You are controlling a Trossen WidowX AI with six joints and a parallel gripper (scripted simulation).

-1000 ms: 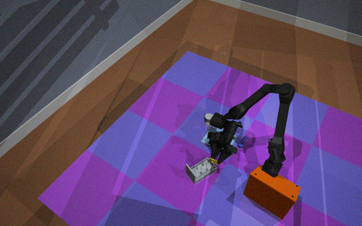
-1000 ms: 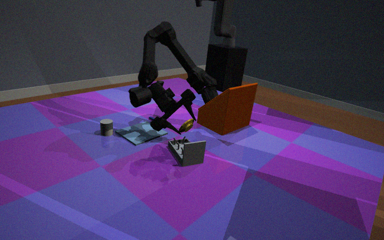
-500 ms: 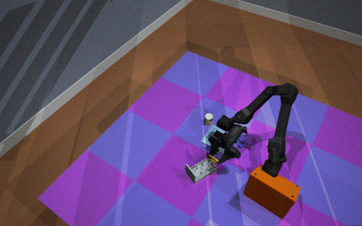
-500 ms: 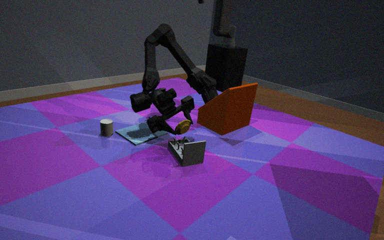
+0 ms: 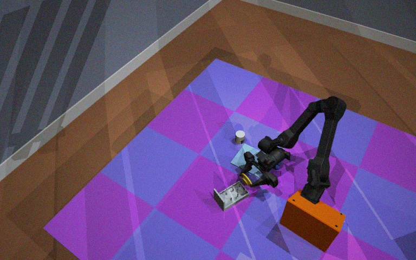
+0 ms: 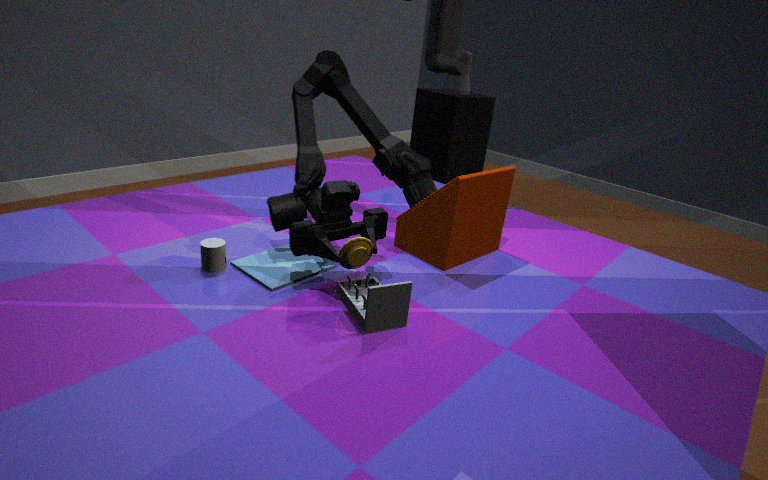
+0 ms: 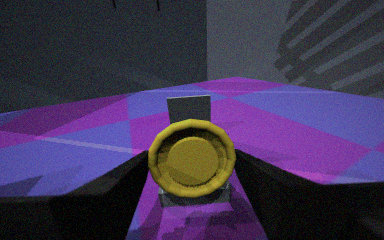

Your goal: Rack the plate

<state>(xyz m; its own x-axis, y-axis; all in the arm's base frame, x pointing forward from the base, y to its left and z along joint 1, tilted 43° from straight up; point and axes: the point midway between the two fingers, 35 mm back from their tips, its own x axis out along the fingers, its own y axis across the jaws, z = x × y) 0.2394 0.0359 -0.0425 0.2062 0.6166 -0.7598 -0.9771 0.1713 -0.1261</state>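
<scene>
My gripper tip is 20 mm short of the grey dish rack, 60 mm to the right of it and 40 mm above it. Also, from my gripper tip: blue spoon (40 mm behind, 200 mm to the right, 60 mm below); then yellow plate (10 mm to the right); then cup (180 mm ahead, 200 mm to the right, 40 mm below).
</scene>
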